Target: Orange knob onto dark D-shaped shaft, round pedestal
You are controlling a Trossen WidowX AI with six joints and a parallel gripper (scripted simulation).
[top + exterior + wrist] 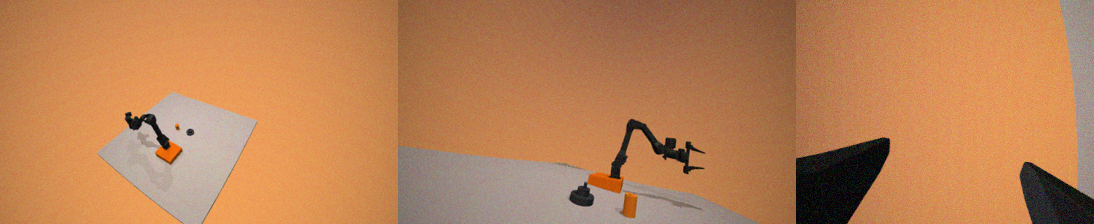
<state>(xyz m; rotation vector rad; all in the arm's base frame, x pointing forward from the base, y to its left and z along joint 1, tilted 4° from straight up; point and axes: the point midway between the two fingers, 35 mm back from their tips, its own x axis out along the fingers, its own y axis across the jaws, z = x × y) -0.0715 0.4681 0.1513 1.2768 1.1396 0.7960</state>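
Now: the orange knob 34 cm ahead of my gripper tip, 36 cm to the right of it and 21 cm below it. Round my gripper tip: round pedestal 38 cm ahead, 52 cm to the right, 21 cm below.
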